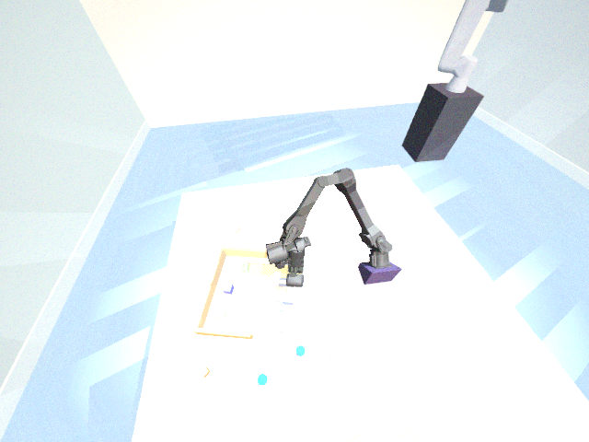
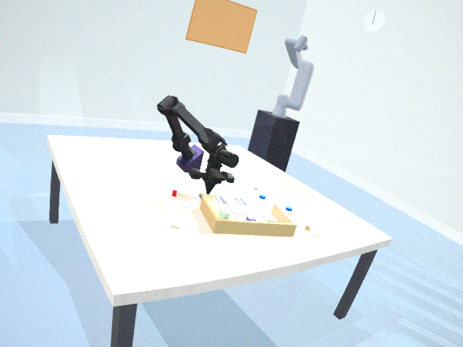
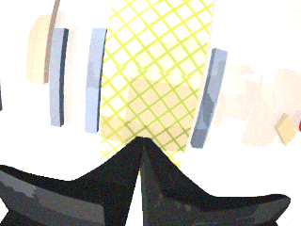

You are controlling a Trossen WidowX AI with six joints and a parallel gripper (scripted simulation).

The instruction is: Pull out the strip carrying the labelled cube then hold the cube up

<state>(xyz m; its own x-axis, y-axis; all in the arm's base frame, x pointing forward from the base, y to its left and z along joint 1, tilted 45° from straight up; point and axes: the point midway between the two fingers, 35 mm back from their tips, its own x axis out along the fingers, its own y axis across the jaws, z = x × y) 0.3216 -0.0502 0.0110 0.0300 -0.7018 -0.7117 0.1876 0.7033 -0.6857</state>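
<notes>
My gripper tip is now 10 cm short of the yellow strip and 2 cm to the left of it. From my gripper tip the other things lie so: small red block (15 cm to the right, 1 cm above).
</notes>
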